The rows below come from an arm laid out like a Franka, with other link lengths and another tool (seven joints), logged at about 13 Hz.
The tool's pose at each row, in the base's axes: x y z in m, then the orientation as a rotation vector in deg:
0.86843 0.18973 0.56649 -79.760 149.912 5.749
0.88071 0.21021 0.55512 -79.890 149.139 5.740
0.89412 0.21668 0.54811 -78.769 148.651 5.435
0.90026 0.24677 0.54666 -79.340 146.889 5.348
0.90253 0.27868 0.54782 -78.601 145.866 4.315
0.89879 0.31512 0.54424 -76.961 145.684 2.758
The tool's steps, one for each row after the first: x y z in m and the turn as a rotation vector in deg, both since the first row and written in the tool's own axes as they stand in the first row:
-0.02132 0.00157 0.01558 0.254 -0.555 -0.341
-0.03263 -0.00574 0.02503 0.918 -1.316 0.121
-0.06027 0.00607 0.03147 1.464 -2.447 -0.828
-0.08777 0.02205 0.03512 2.674 -3.256 -0.818
-0.11479 0.04565 0.04334 4.142 -3.601 -0.011

